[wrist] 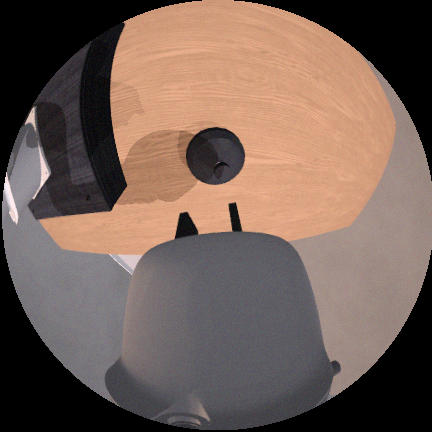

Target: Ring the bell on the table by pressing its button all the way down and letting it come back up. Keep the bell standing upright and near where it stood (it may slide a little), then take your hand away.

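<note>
The bell is a dark, round dome standing upright on the wooden table, near the middle of the wrist view. Its small button shows as a dark spot with a black crescent, on the lower right part of the dome. My gripper is open, with its two black fingers apart and nothing between them. The fingertips appear below the bell in the view, apart from the bell and its button. The exact height of the fingers above the bell cannot be told.
A large dark block with a black front face stands on the left side of the table. A white and grey object shows at the far left. A small white shape shows beyond the table's lower edge. Shadows lie left of the bell.
</note>
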